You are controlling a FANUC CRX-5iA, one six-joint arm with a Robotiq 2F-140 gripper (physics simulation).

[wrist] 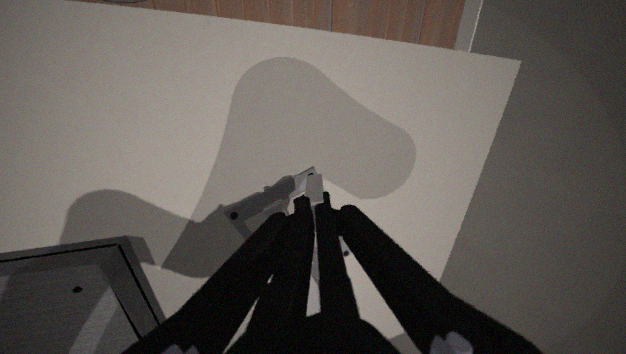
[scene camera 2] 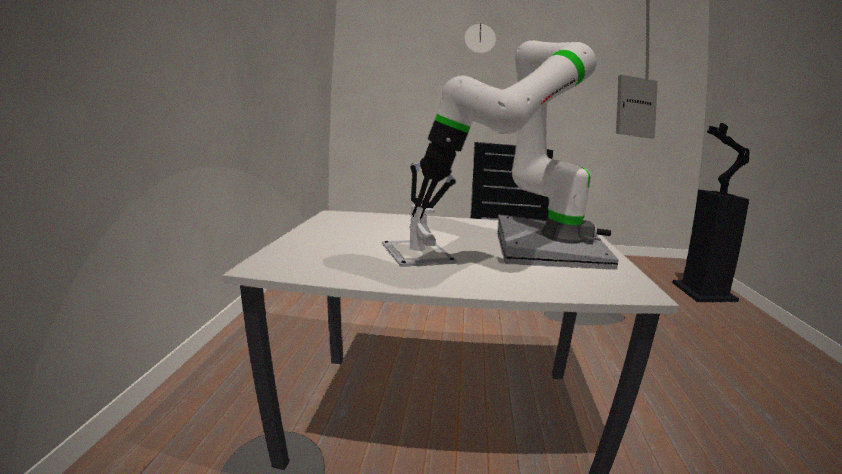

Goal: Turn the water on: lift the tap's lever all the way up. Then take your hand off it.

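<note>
The light grey tap stands upright on a flat frame-like base on the table. Its lever appears as a short piece sticking out to the right at the top, roughly level; its exact angle is hard to tell. My gripper is shut with nothing between its fingers. It points down at the upper part of the tap, and its fingertips overlap the tap's top in the scene view. Whether they touch it cannot be told. In the wrist view the black fingers hide most of the tap and lever.
The robot's grey mounting plate stands on the white table, to the right of the tap in the scene view. A black drawer cabinet stands behind the table. A black pedestal with a small arm stands at the far right.
</note>
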